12 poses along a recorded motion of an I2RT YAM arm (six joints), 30 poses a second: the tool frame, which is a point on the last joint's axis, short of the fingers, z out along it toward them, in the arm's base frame.
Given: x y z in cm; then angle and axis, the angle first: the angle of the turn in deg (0 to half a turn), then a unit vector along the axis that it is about.
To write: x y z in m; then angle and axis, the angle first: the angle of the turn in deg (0 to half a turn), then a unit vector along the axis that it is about. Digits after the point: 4 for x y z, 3 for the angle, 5 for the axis.
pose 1, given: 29.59, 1.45, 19.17, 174.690, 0.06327, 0.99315, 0.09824
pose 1, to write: 0.2959, 0.0145, 0.1917, 174.690, 0.06327, 0.99315, 0.09824
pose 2, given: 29.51, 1.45, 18.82, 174.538, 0.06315, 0.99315, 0.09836
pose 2, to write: 0.2951, 0.0145, 0.1882, 174.538, 0.06315, 0.99315, 0.09836
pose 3, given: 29.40, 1.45, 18.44, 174.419, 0.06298, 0.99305, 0.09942
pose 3, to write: 0.2940, 0.0145, 0.1844, 174.419, 0.06298, 0.99305, 0.09942
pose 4, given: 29.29, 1.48, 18.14, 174.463, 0.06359, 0.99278, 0.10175
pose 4, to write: 0.2929, 0.0148, 0.1814, 174.463, 0.06359, 0.99278, 0.10175
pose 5, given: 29.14, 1.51, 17.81, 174.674, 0.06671, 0.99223, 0.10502
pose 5, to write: 0.2914, 0.0151, 0.1781, 174.674, 0.06671, 0.99223, 0.10502
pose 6, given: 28.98, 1.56, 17.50, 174.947, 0.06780, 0.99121, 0.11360
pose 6, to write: 0.2898, 0.0156, 0.1750, 174.947, 0.06780, 0.99121, 0.11360
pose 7, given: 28.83, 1.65, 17.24, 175.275, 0.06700, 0.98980, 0.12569
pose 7, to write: 0.2883, 0.0165, 0.1724, 175.275, 0.06700, 0.98980, 0.12569
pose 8, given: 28.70, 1.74, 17.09, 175.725, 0.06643, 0.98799, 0.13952
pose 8, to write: 0.2870, 0.0174, 0.1709, 175.725, 0.06643, 0.98799, 0.13952
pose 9, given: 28.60, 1.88, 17.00, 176.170, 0.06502, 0.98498, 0.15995
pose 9, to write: 0.2860, 0.0188, 0.1700, 176.170, 0.06502, 0.98498, 0.15995
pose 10, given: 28.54, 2.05, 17.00, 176.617, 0.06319, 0.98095, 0.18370
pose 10, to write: 0.2854, 0.0205, 0.1700, 176.617, 0.06319, 0.98095, 0.18370
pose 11, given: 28.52, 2.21, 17.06, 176.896, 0.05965, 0.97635, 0.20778
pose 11, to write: 0.2852, 0.0221, 0.1706, 176.896, 0.05965, 0.97635, 0.20778
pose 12, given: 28.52, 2.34, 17.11, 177.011, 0.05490, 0.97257, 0.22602
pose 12, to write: 0.2852, 0.0234, 0.1711, 177.011, 0.05490, 0.97257, 0.22602
